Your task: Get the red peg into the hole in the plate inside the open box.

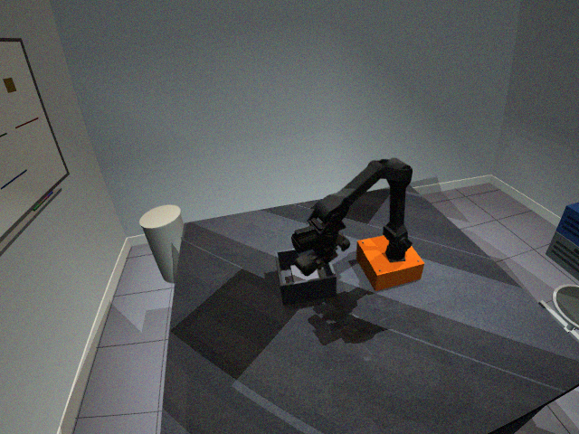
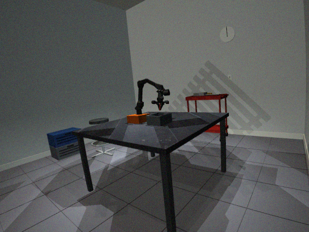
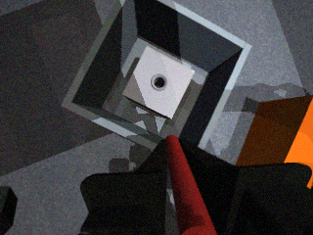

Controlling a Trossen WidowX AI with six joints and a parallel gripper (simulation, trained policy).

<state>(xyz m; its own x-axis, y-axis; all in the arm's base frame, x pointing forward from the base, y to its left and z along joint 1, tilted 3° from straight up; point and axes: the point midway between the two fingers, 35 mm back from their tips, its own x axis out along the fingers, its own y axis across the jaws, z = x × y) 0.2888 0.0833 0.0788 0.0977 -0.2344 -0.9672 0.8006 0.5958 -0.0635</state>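
Right now the red peg is 10 mm to the left of my gripper tip and 30 mm above it. From my gripper tip the other things lie so: plate: 50 mm ahead, 70 mm to the right, 90 mm below; grey box: 50 mm ahead, 70 mm to the right, 100 mm below.
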